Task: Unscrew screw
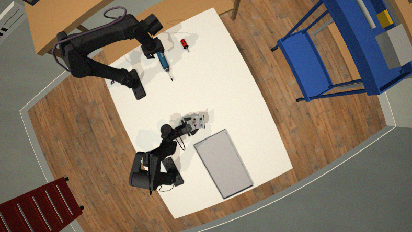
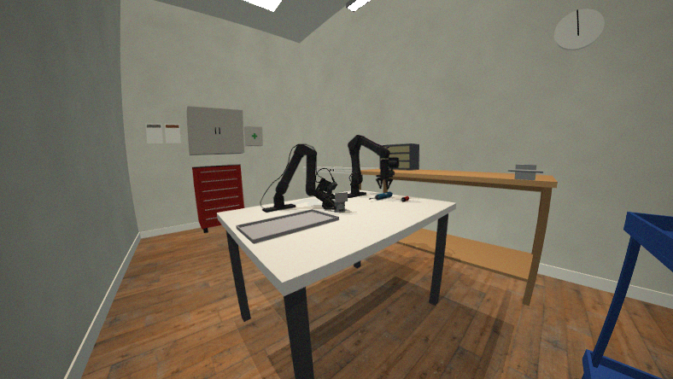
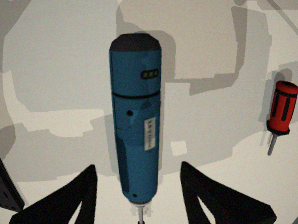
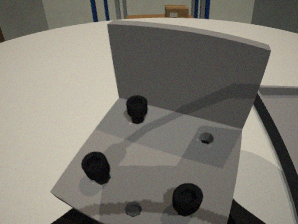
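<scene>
Now: right hand 50 mm below the grey bracket. From my right hand the other things lie so: flat grey tray (40 mm ahead, 320 mm to the right, 20 mm below); then red-handled screwdriver (110 mm ahead, 470 mm to the left, 10 mm below).
</scene>
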